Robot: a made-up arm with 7 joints. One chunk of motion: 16 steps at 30 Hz.
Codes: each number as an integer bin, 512 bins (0 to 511) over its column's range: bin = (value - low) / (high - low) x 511, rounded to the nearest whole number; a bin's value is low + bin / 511 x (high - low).
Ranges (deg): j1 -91.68..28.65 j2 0..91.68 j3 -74.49..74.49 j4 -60.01..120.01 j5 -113..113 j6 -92.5..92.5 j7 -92.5..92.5
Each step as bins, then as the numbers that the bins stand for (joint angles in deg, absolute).
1 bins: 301 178 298 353 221 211 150
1 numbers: -20.80 31.94 12.39 64.35 -15.26 -16.11 -38.19
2 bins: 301 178 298 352 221 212 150
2 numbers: -20.80 31.94 12.39 64.00 -15.26 -15.75 -38.19
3 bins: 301 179 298 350 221 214 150
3 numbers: -20.80 32.11 12.39 63.29 -15.26 -15.02 -38.19
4 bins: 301 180 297 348 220 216 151
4 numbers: -20.80 32.29 12.10 62.59 -15.70 -14.30 -37.83
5 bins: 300 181 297 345 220 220 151
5 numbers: -21.04 32.47 12.10 61.53 -15.70 -12.85 -37.83
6 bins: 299 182 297 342 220 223 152
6 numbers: -21.27 32.65 12.10 60.47 -15.70 -11.77 -37.47
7 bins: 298 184 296 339 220 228 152
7 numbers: -21.51 33.01 11.81 59.42 -15.70 -9.96 -37.47
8 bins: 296 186 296 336 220 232 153
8 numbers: -21.98 33.37 11.81 58.36 -15.70 -8.51 -37.11
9 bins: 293 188 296 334 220 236 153
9 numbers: -22.68 33.73 11.81 57.65 -15.70 -7.06 -37.11
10 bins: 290 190 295 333 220 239 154
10 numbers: -23.39 34.09 11.52 57.30 -15.70 -5.97 -36.75
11 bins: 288 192 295 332 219 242 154
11 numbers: -23.86 34.45 11.52 56.95 -16.14 -4.89 -36.75
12 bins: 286 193 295 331 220 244 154
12 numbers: -24.33 34.63 11.52 56.60 -15.70 -4.16 -36.75
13 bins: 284 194 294 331 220 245 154
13 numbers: -24.80 34.81 11.22 56.60 -15.70 -3.80 -36.75
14 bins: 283 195 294 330 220 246 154
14 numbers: -25.04 34.99 11.22 56.25 -15.70 -3.44 -36.75
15 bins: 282 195 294 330 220 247 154
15 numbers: -25.27 34.99 11.22 56.25 -15.70 -3.08 -36.75
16 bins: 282 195 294 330 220 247 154
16 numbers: -25.27 34.99 11.22 56.25 -15.70 -3.08 -36.75
